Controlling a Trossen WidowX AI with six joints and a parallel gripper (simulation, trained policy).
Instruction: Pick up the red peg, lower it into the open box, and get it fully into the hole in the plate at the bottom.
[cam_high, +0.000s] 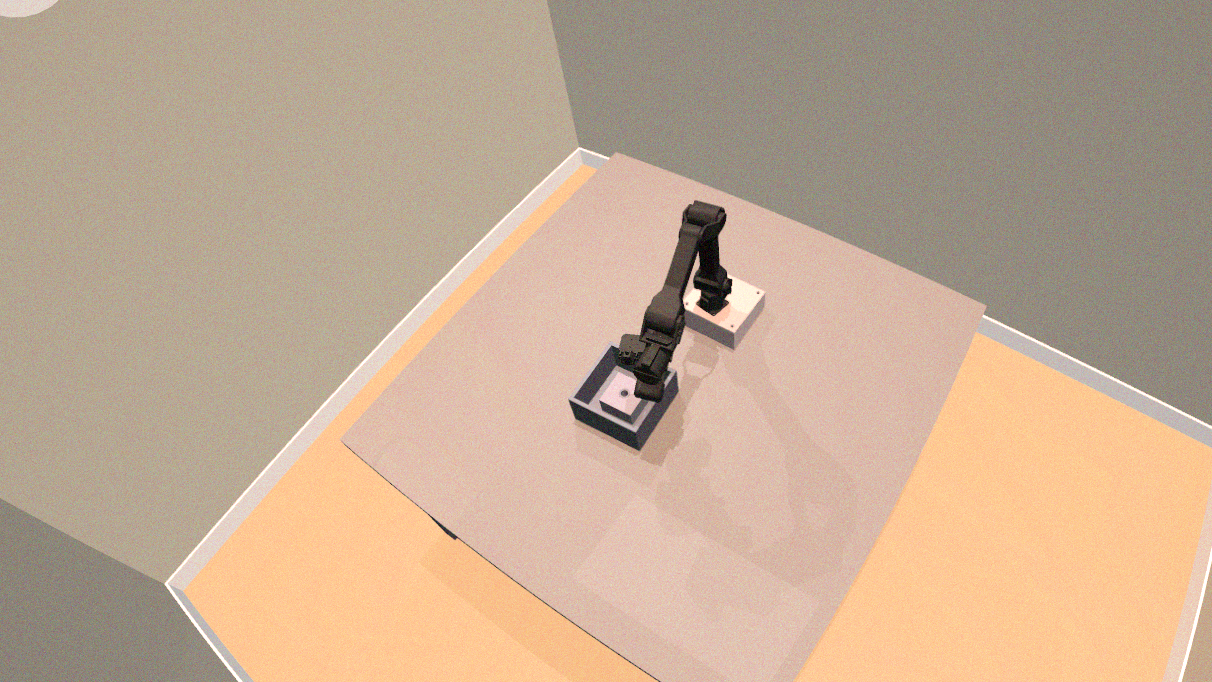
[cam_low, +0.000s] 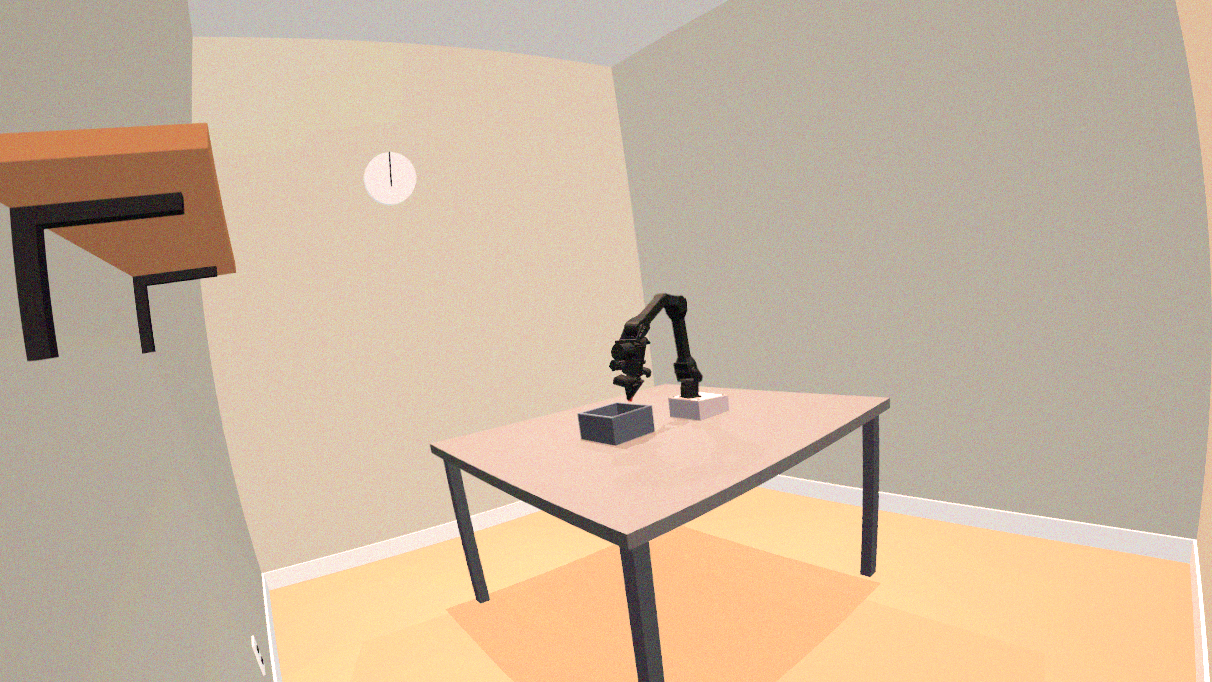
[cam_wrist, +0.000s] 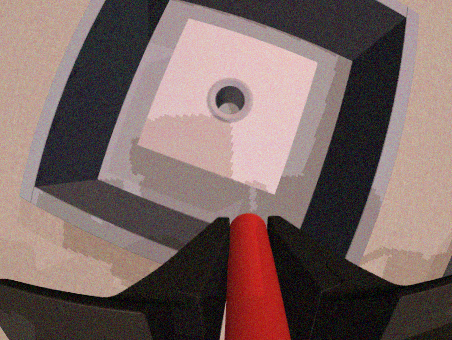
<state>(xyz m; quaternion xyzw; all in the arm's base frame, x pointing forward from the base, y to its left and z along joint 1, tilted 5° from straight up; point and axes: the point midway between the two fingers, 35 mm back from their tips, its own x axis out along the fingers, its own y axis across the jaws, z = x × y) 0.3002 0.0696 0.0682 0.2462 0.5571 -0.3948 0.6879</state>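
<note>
The red peg is 1 cm behind my gripper tip, 1 cm to the left of it and 3 cm above it. Also, from my gripper tip: dark grey box: 4 cm ahead, 5 cm to the right, 11 cm below; pale plate: 4 cm ahead, 5 cm to the right, 9 cm below.
</note>
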